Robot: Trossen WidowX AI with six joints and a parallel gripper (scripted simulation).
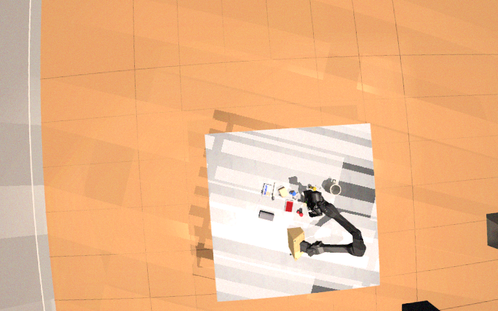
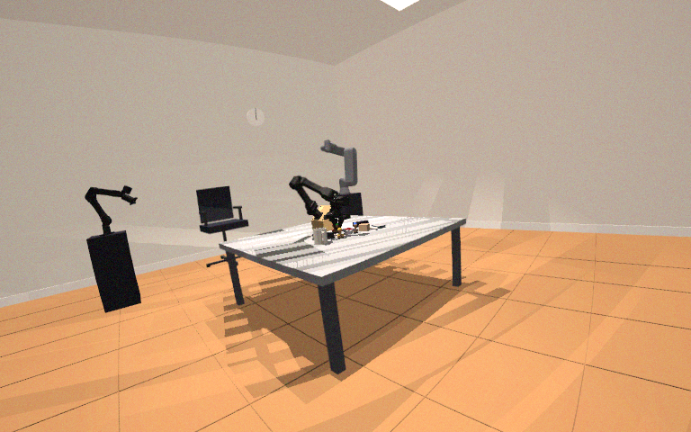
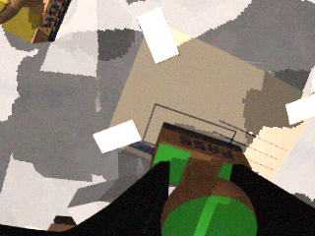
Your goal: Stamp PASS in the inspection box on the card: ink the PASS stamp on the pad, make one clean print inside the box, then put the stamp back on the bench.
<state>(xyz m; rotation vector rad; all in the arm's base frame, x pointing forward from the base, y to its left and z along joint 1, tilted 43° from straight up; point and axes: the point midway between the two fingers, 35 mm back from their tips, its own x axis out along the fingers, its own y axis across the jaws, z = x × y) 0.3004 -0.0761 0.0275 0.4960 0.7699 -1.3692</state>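
The cream card lies 1 cm behind my gripper tip, 1 cm to the right of it and 4 cm below it. Round my gripper tip: ink pad: 4 cm behind, 13 cm to the left, 3 cm below; then yellow-knobbed stamp: 9 cm ahead, 6 cm to the right, 2 cm below; then red-knobbed stamp: 10 cm behind, 5 cm to the left, 2 cm below.
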